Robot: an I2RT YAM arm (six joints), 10 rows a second.
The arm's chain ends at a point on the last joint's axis. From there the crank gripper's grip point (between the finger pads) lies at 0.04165 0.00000 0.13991 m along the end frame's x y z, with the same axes.
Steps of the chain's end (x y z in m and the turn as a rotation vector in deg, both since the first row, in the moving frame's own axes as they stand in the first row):
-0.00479 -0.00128 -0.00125 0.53 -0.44 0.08
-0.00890 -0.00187 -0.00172 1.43 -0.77 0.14
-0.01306 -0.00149 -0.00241 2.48 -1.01 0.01
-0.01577 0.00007 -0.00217 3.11 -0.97 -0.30
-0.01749 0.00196 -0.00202 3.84 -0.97 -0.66
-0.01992 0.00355 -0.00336 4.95 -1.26 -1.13
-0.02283 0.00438 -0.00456 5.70 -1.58 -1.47
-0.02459 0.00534 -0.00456 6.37 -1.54 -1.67
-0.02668 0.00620 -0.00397 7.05 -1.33 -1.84
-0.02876 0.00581 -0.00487 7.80 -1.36 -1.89
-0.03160 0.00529 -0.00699 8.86 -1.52 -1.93
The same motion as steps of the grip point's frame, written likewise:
-0.00586 -0.00252 -0.00094 0.53 -0.44 0.08
-0.01078 -0.00527 -0.00122 1.43 -0.77 0.14
-0.01553 -0.00755 -0.00183 2.48 -1.01 0.01
-0.01816 -0.00775 -0.00170 3.11 -0.97 -0.30
-0.01992 -0.00790 -0.00167 3.84 -0.97 -0.66
-0.02313 -0.00935 -0.00304 4.95 -1.26 -1.13
-0.02689 -0.01059 -0.00421 5.70 -1.58 -1.47
-0.02860 -0.01140 -0.00442 6.37 -1.54 -1.67
-0.03023 -0.01231 -0.00418 7.05 -1.33 -1.84
-0.03242 -0.01455 -0.00531 7.80 -1.36 -1.89
-0.03570 -0.01767 -0.00772 8.86 -1.52 -1.93

